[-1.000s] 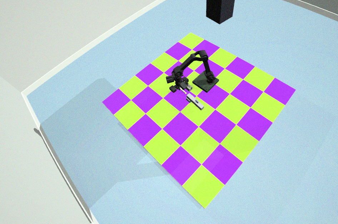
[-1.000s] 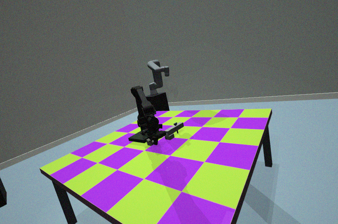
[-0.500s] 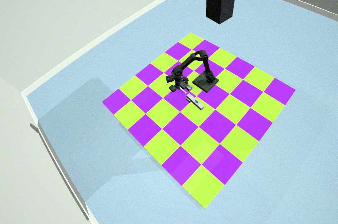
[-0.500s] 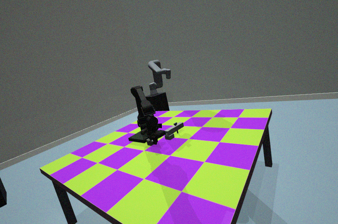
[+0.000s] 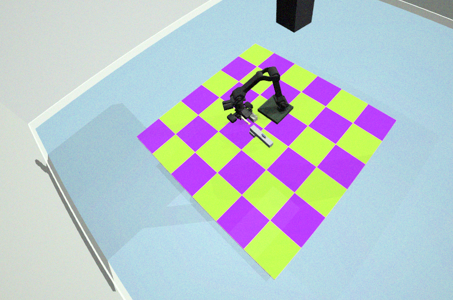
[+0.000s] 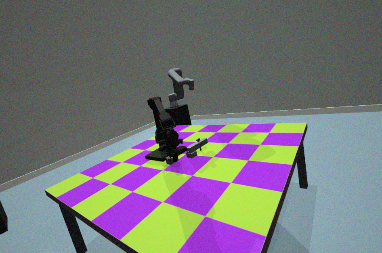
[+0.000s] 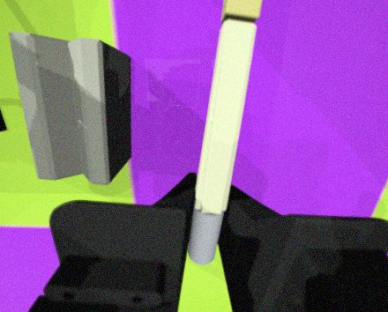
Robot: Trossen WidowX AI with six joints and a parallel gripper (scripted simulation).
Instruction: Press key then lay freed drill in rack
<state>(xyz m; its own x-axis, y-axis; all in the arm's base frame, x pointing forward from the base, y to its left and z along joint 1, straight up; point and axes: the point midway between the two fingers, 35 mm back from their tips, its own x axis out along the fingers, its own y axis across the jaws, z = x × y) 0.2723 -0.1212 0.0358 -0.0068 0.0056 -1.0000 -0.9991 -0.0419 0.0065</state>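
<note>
Right now my gripper tip is 40 mm to the right of the drill and 30 mm below it. Round my gripper tip: grey grooved rack (70 mm behind, 30 mm to the left, 10 mm below); then dark key (10 mm behind, 230 mm to the left, 20 mm above); then grey holder block (200 mm to the left, 10 mm above).
</note>
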